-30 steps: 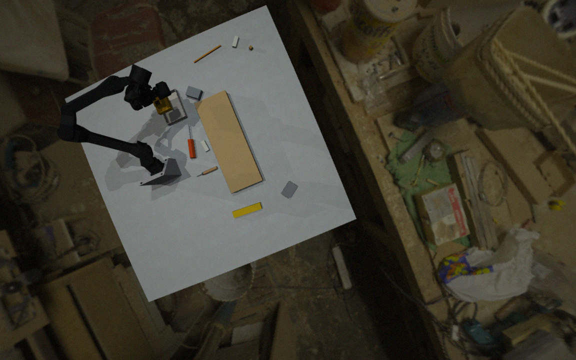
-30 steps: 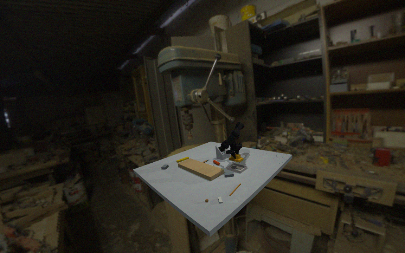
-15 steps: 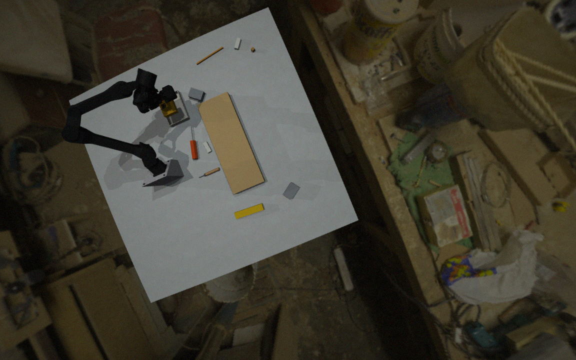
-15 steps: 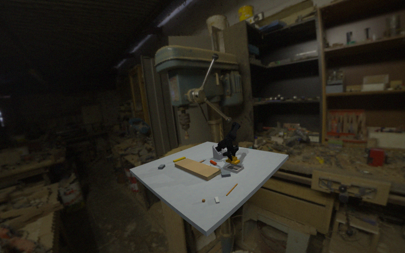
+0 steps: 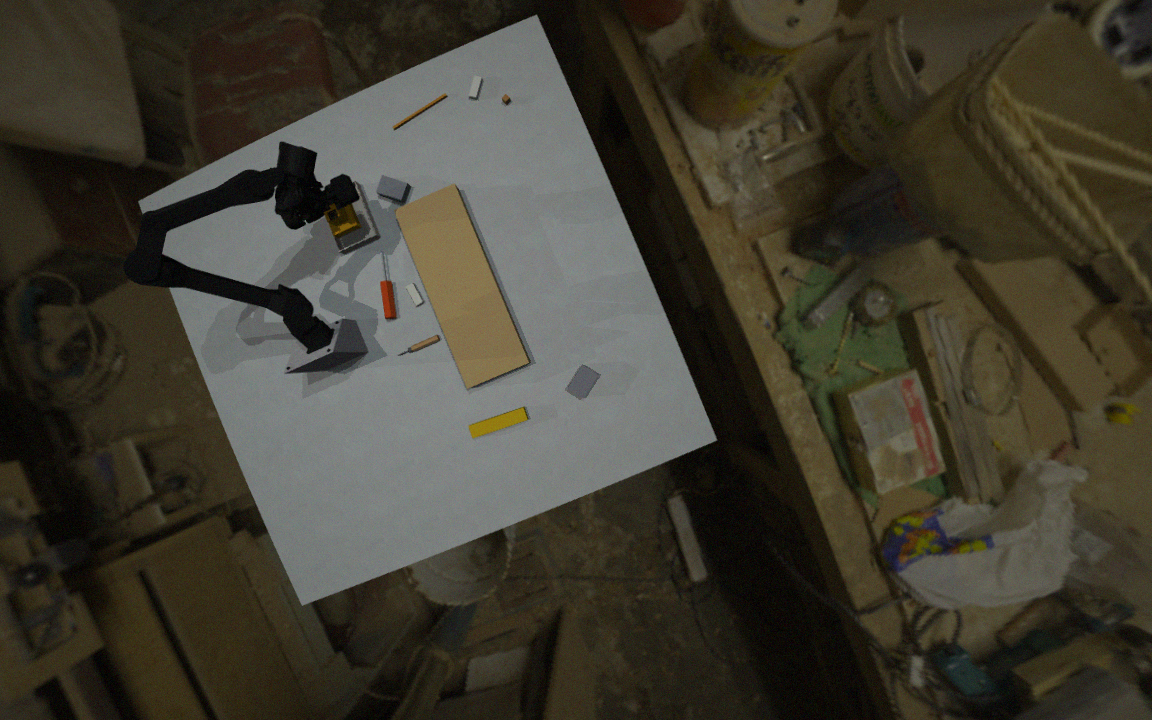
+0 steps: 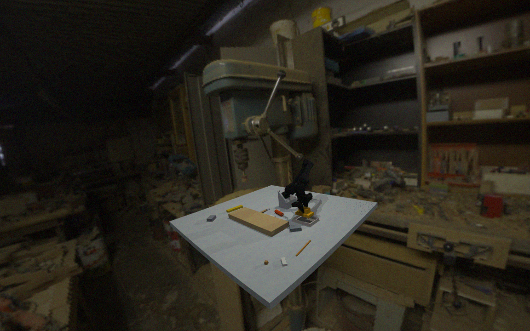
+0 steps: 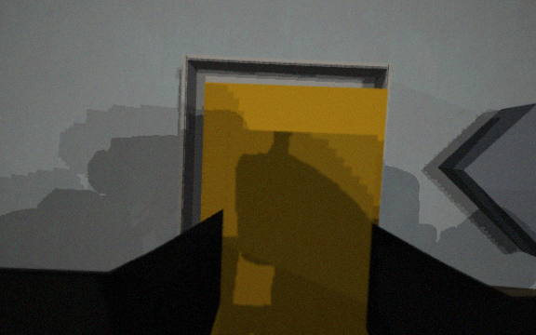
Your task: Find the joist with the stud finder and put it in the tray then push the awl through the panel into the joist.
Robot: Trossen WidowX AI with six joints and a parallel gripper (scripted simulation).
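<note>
Right now the tray is 10 mm to the right of my gripper tip and 60 mm below it. Round my gripper tip: pencil: 290 mm ahead, 200 mm to the left, 70 mm below; then awl: 30 mm ahead, 410 mm to the right, 70 mm below; then stud finder: 20 mm to the right, 20 mm above.
</note>
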